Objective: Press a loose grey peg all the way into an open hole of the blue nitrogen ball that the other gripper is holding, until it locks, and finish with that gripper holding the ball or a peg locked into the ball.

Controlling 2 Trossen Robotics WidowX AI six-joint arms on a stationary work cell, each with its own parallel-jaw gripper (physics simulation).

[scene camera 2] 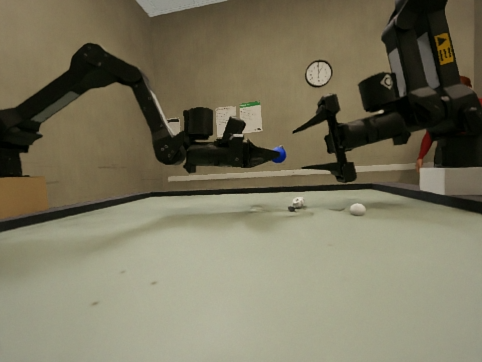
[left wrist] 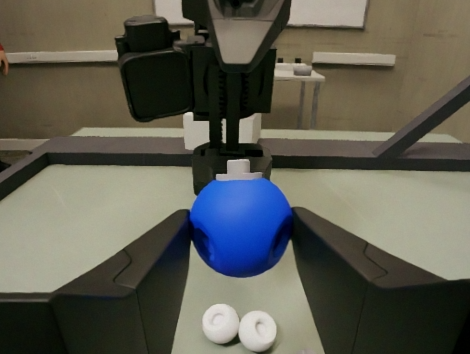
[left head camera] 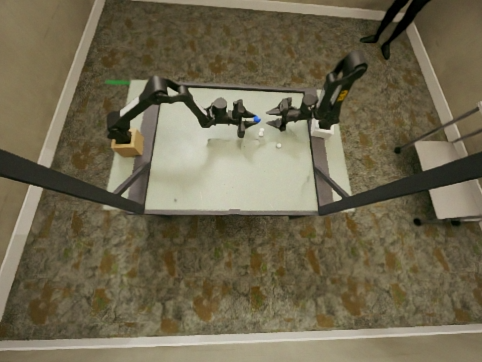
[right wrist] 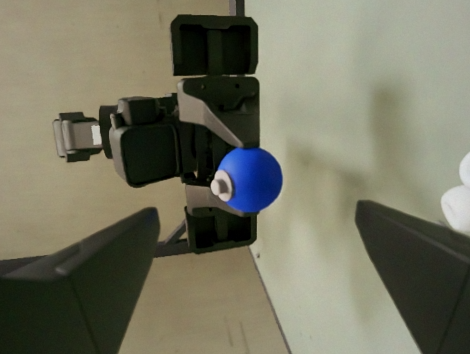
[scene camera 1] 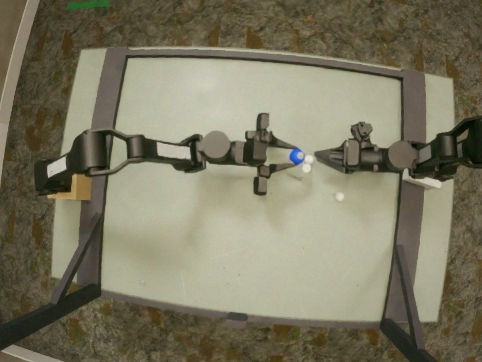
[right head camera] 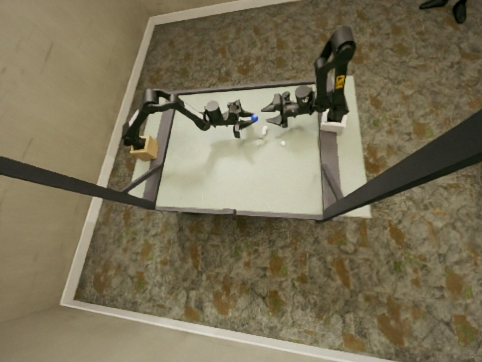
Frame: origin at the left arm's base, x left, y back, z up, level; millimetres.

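Seen in the pictures: left gripper, fingertip midpoint: (scene camera 2: 279,155) (left wrist: 240,219) (left head camera: 257,119) (right wrist: 251,180) (scene camera 1: 298,156) (right head camera: 255,118); right gripper, fingertip midpoint: (scene camera 2: 297,150) (left wrist: 234,157) (left head camera: 265,118) (right wrist: 256,214) (scene camera 1: 315,156) (right head camera: 263,116); left arm's base at its link origin: (left head camera: 123,137) (scene camera 1: 62,180) (right head camera: 140,144); right arm's base at its link origin: (scene camera 2: 460,167) (left head camera: 324,124) (scene camera 1: 429,165) (right head camera: 334,116).
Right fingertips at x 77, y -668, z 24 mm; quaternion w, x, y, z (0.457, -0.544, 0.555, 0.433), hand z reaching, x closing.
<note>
Offsets run from my right fingertips to a thing's top centre.
The blue nitrogen ball @[dx -1, dy +42, dz +10 mm] (left head camera: 257,119) (right head camera: 254,118) (scene camera 1: 296,156) (scene camera 2: 279,154) (left wrist: 241,227) (right wrist: 254,179) is held above the table between the fingertips of my left gripper (left wrist: 240,219). A grey peg @[dx +0, dy +35, dz +14 mm] (left wrist: 239,171) (right wrist: 221,185) sits in the ball's upper side, with its collar against the surface and its stub pointing out. Whether it is locked cannot be told. Open holes show low on the ball in the left wrist view. My right gripper (left head camera: 268,118) (right head camera: 265,115) (scene camera 1: 316,155) (scene camera 2: 298,150) is wide open and empty, facing the ball with a gap between.
Two white balls @[dx +7, dy -2, dz -105 mm] (left wrist: 220,323) @[dx -15, dy +4, dz -105 mm] (left wrist: 257,331) lie together on the table below the blue ball. Another white ball @[dx -88, dy -88, dz -108 mm] (left head camera: 279,146) (right head camera: 283,143) (scene camera 1: 339,196) (scene camera 2: 357,209) lies apart, toward the right. A small dark piece @[dx -42, dy +23, dz -115 mm] (scene camera 2: 291,209) lies beside the pair. A raised dark frame borders the table.
</note>
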